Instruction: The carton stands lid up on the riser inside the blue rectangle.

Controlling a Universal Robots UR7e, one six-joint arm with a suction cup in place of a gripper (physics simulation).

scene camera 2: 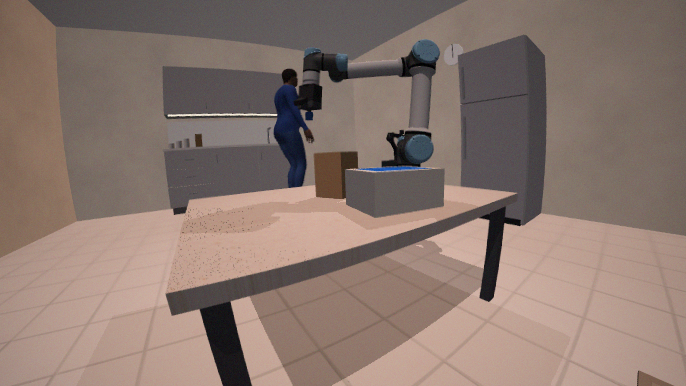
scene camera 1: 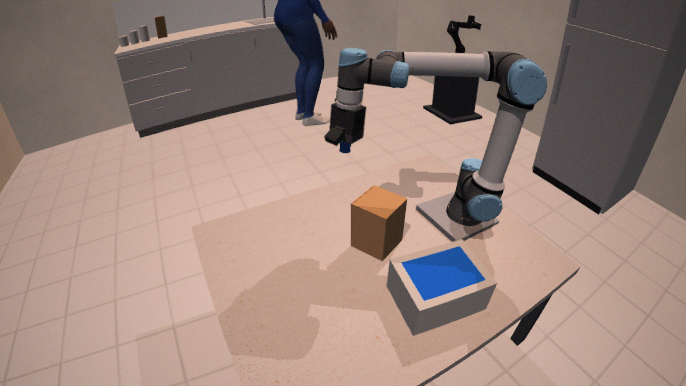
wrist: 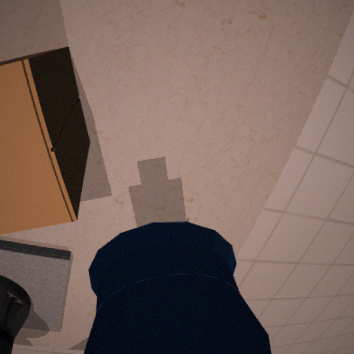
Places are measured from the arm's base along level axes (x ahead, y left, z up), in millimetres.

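Pixels of known places: hand at its tool point: (scene camera 2: 309, 119) (scene camera 1: 344, 150) (wrist: 163, 277); arm's base at its link origin: (scene camera 1: 464, 213).
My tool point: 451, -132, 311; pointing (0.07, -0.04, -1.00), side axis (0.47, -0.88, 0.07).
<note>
For each thing: its top centre in the pictures, then the offset to it from my tool point, as dx, dy, dz. Level surfaces: height alone.
- orange-brown carton at its top centre: (scene camera 1: 379, 200) (scene camera 2: 336, 152) -72, +102, -147
- grey riser at its top centre: (scene camera 1: 443, 271) (scene camera 2: 393, 168) -114, +404, -207
- filled blue rectangle at its top centre: (scene camera 1: 443, 271) (scene camera 2: 393, 168) -114, +404, -207
- table at its surface level: dz -327
The orange-brown carton (scene camera 1: 378, 220) (scene camera 2: 330, 175) (wrist: 25, 150) stands upright on the table, behind and left of the riser in scene camera 1. In the wrist view a thin dark line runs along its top face near the right edge; I cannot tell which face is the lid. The grey riser (scene camera 1: 450, 315) (scene camera 2: 400, 192) bears a filled blue rectangle (scene camera 1: 442, 272) (scene camera 2: 395, 169) on its top, with no carton on it. My gripper (scene camera 1: 345, 149) (scene camera 2: 309, 116) (wrist: 162, 250), a blue suction cup, is open and holds nothing. It hangs well above carton height, off to the carton's side, apart from it.
The table (scene camera 1: 270, 235) (scene camera 2: 280, 250) bears the carton, the riser and the arm's base plate (scene camera 1: 435, 215) (wrist: 42, 280). A person in blue (scene camera 1: 310, 60) (scene camera 2: 289, 120) stands beyond the table near the kitchen counter. A tall fridge (scene camera 1: 600, 100) (scene camera 2: 492, 130) stands at the right.
</note>
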